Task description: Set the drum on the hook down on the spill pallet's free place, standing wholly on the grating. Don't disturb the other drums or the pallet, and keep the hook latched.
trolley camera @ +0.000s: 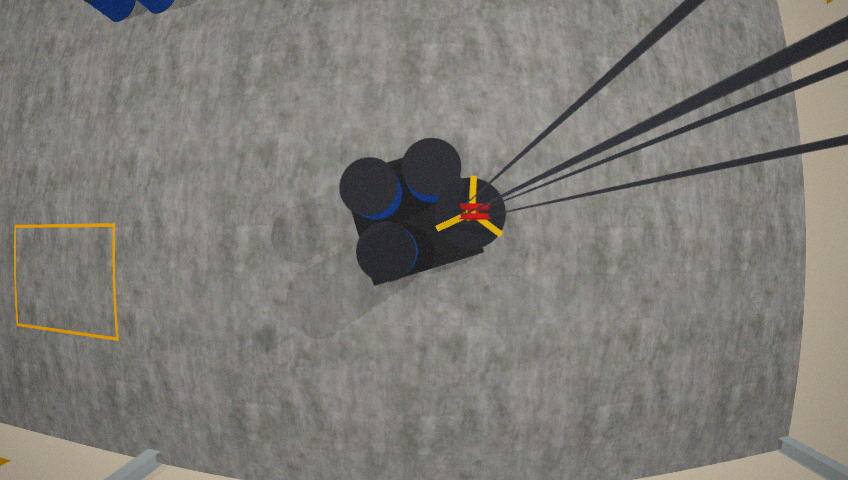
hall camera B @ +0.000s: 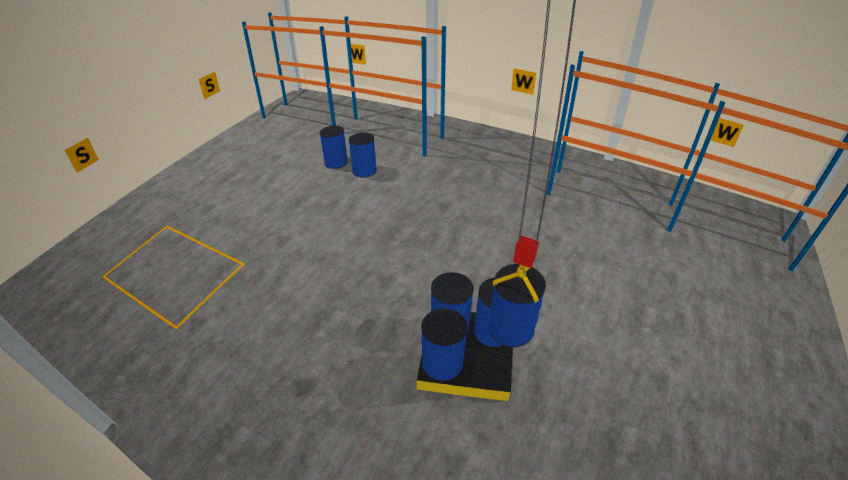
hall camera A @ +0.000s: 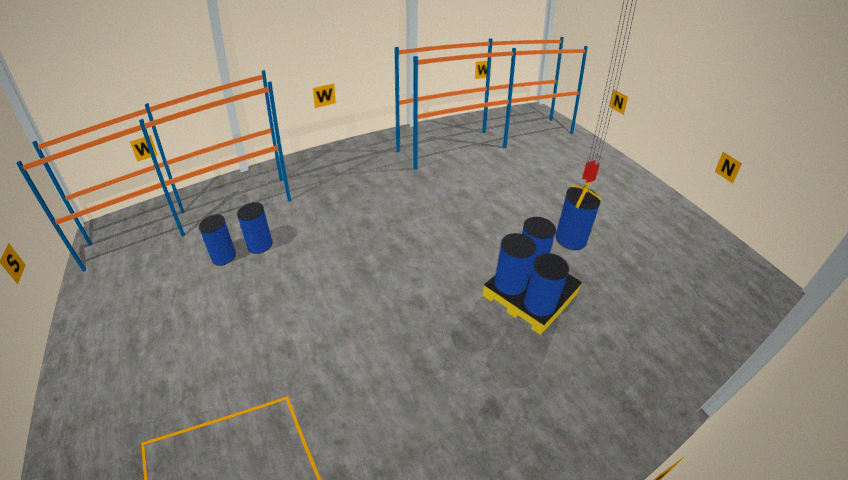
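The blue drum (hall camera A: pixel 576 223) (hall camera B: pixel 512 318) (trolley camera: pixel 473 237) hangs upright from my hook (hall camera A: pixel 587 186) (hall camera B: pixel 521 270) (trolley camera: pixel 474 211) by a yellow three-armed lifter, under the red block. It hangs above the level of the pallet. The spill pallet (hall camera A: pixel 559 309) (hall camera B: pixel 464 390) (trolley camera: pixel 429 256) has a yellow base and black grating. Three blue drums stand on it: one (hall camera A: pixel 513 274) (hall camera B: pixel 450 288) (trolley camera: pixel 368 186), one (hall camera A: pixel 545 294) (hall camera B: pixel 443 356) (trolley camera: pixel 385 251) and one (hall camera A: pixel 539 228) (hall camera B: pixel 484 324) (trolley camera: pixel 431 165). In the trolley view the hanging drum covers part of the free corner, close beside the upper right drum. The latch is too small to see.
Two blue drums (hall camera A: pixel 218 243) (hall camera A: pixel 255 228) (hall camera B: pixel 334 148) (hall camera B: pixel 363 157) stand on the floor near the left rack (hall camera A: pixel 163 178) (hall camera B: pixel 424 98). Another rack (hall camera A: pixel 415 118) (hall camera B: pixel 696 166) stands along the W wall. A yellow outlined rectangle (hall camera A: pixel 214 421) (hall camera B: pixel 205 245) (trolley camera: pixel 114 279) is marked on the floor.
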